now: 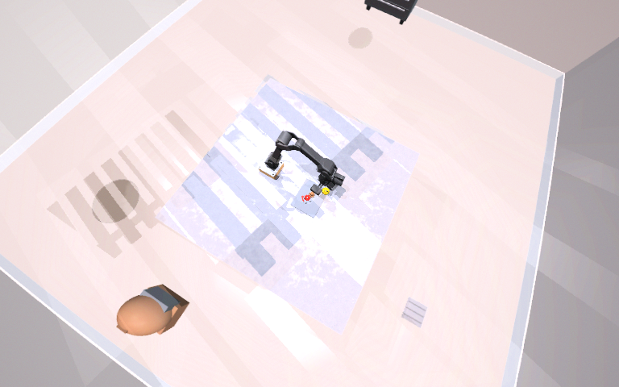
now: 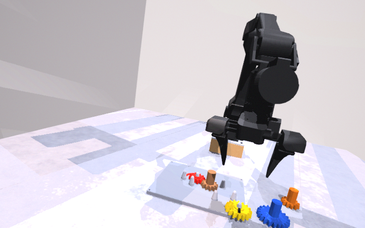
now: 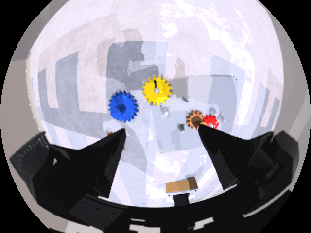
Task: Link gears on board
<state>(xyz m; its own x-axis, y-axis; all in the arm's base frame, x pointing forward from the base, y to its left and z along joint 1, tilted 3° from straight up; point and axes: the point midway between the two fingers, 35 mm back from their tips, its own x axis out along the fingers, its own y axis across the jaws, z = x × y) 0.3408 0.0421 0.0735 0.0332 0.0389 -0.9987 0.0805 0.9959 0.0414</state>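
My gripper tip is now 2 cm short of the blue gear, 7 cm to the right of it and 7 cm above it. The rest, counted from my gripper tip: brown gear 3 cm behind, 7 cm to the right, 6 cm below; red gear 4 cm behind, 10 cm to the right, 7 cm below; orange gear 6 cm behind, 12 cm to the left, 7 cm below.
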